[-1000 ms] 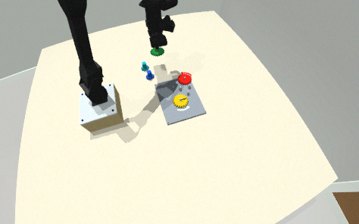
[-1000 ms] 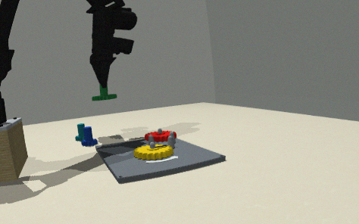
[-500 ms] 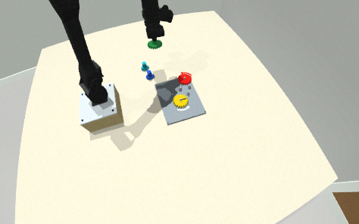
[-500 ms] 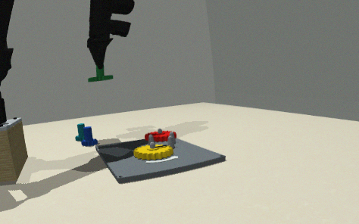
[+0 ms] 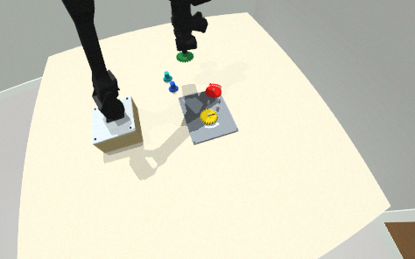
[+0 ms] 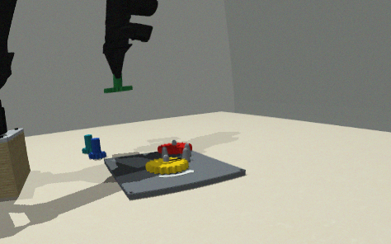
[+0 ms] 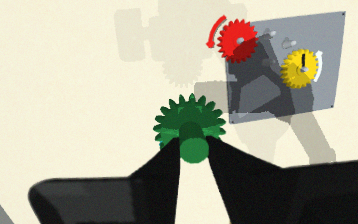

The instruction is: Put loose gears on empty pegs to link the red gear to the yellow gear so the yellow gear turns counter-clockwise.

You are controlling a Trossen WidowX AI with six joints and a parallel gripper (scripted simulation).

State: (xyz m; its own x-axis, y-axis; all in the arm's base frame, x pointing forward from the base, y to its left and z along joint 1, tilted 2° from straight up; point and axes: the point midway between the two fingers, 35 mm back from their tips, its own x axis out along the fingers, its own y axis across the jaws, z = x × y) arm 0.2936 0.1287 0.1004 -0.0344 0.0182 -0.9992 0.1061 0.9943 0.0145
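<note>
Right now the grey board is 190 mm to the right of my gripper tip, 150 mm below it and 20 mm ahead of it. From my gripper tip the other things lie so: green gear: 10 mm below; teal gear: 140 mm below, 80 mm behind, 40 mm to the left; blue gear: 140 mm below, 70 mm behind, 30 mm to the right.
</note>
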